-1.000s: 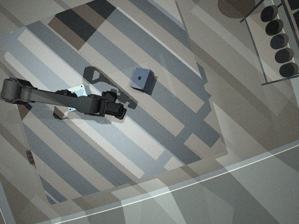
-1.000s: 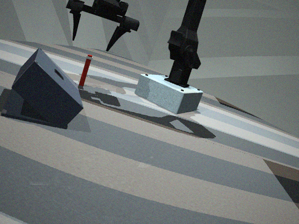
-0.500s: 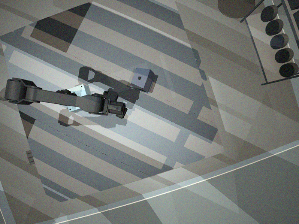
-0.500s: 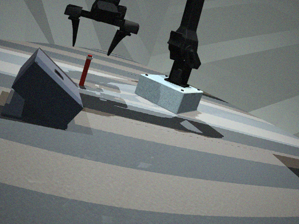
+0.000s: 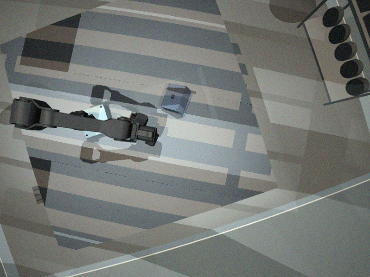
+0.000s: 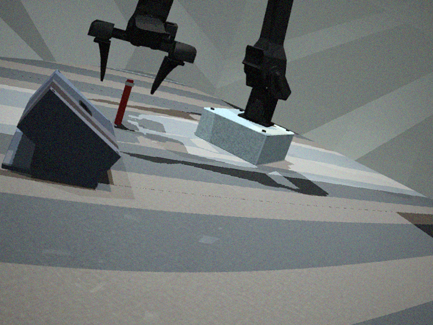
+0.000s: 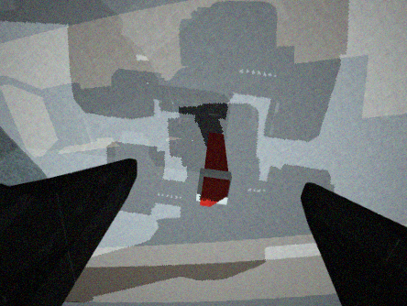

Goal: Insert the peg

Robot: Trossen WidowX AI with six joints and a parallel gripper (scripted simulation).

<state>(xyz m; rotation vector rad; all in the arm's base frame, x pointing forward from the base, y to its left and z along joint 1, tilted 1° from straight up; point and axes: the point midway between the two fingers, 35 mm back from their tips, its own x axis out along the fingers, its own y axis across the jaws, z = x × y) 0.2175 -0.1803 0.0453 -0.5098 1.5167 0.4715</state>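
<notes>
My gripper tip is 10 mm above the red peg. The rest, counted from my gripper tip: sloped panel (230 mm ahead, 70 mm to the left, 20 mm below).
</notes>
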